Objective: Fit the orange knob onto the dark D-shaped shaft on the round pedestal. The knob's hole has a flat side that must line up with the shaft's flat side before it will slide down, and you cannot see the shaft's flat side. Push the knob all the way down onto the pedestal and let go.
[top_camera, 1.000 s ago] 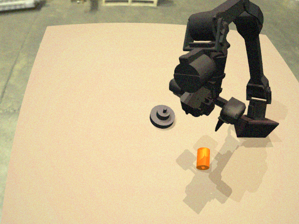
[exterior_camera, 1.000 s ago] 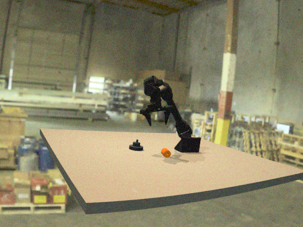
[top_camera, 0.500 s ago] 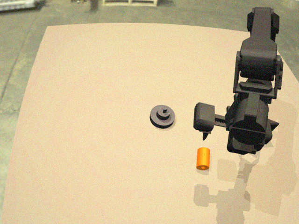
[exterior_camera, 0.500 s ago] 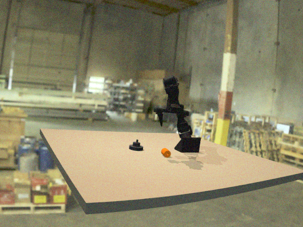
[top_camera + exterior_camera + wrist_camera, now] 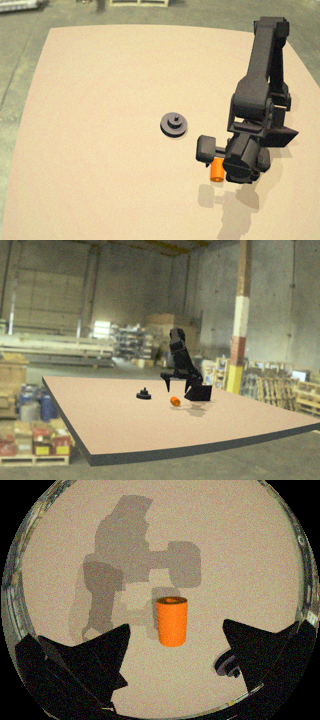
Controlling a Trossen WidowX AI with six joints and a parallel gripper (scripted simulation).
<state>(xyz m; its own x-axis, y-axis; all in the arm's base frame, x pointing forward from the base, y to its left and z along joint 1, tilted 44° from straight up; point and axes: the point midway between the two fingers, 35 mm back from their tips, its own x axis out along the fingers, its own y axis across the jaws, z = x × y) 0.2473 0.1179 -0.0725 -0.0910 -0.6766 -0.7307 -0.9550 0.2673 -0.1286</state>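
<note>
My gripper tip is now 5 cm above the orange knob, 2 cm to the left of it and 1 cm past it. Round my gripper tip: pedestal: 19 cm to the right, 9 cm ahead, 4 cm below.
</note>
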